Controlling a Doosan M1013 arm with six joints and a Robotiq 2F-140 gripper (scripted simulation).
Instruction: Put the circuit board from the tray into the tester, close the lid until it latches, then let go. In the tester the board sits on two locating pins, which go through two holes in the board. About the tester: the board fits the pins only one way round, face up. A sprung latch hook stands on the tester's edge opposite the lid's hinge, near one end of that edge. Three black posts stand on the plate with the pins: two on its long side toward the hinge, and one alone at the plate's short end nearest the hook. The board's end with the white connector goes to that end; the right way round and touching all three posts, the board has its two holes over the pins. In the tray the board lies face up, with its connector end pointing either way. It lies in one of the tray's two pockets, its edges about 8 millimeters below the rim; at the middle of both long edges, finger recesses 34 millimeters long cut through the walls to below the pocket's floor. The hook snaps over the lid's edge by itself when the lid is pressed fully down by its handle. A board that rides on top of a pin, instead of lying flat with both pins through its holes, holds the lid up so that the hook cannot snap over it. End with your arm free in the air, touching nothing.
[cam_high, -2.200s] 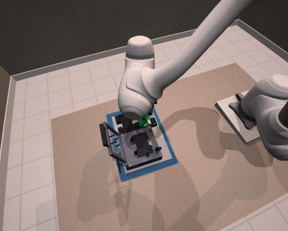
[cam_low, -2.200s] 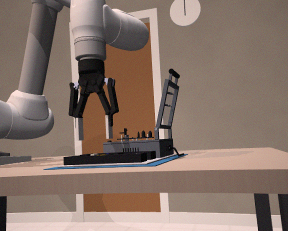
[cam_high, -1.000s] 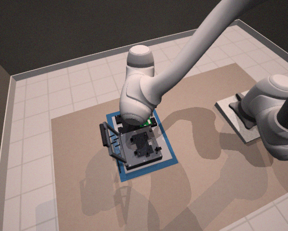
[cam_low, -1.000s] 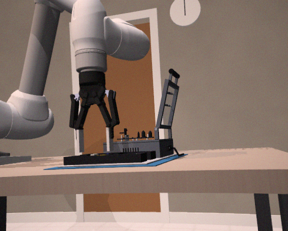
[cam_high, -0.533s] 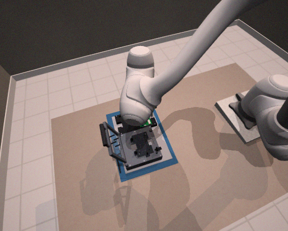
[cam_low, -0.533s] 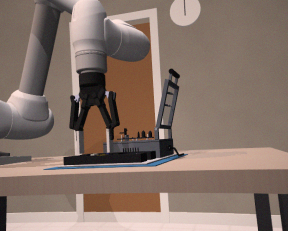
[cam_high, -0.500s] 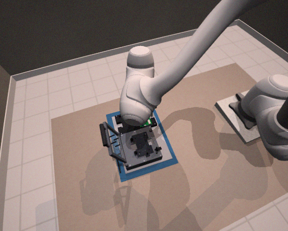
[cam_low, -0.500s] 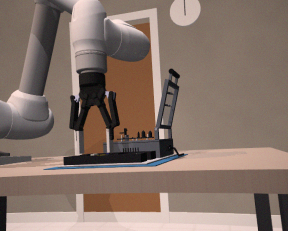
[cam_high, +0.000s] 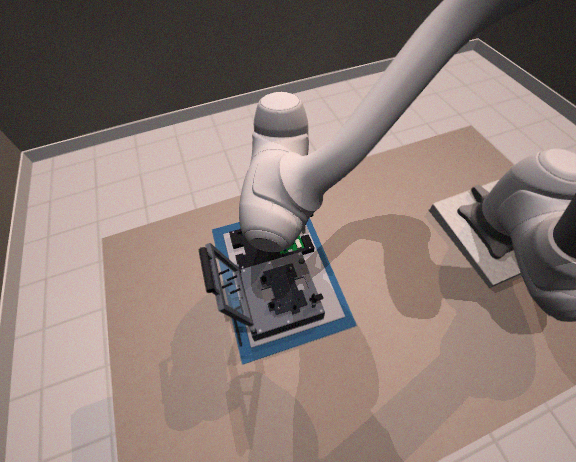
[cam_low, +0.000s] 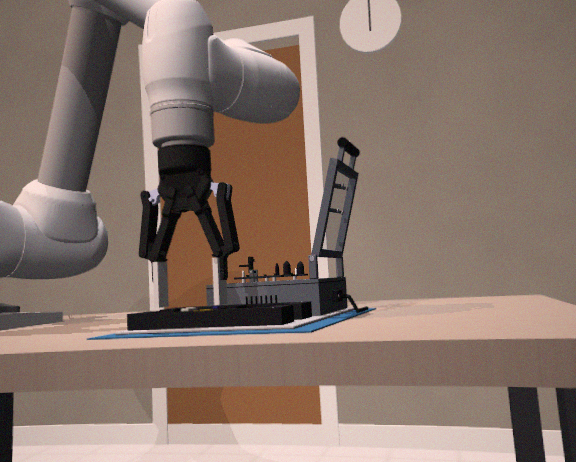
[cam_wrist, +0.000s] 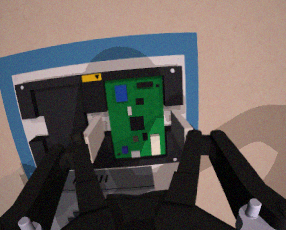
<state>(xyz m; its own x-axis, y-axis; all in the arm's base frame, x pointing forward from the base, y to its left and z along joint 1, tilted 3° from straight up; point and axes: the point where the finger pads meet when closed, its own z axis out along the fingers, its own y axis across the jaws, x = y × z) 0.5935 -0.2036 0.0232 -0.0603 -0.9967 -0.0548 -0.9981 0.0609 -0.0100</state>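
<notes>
My hand is 40 mm above the green circuit board. Round my hand: latch hook: 230 mm to the left, 30 mm above, 10 mm ahead; then lid: 190 mm ahead, 160 mm to the left, 130 mm above.
</notes>
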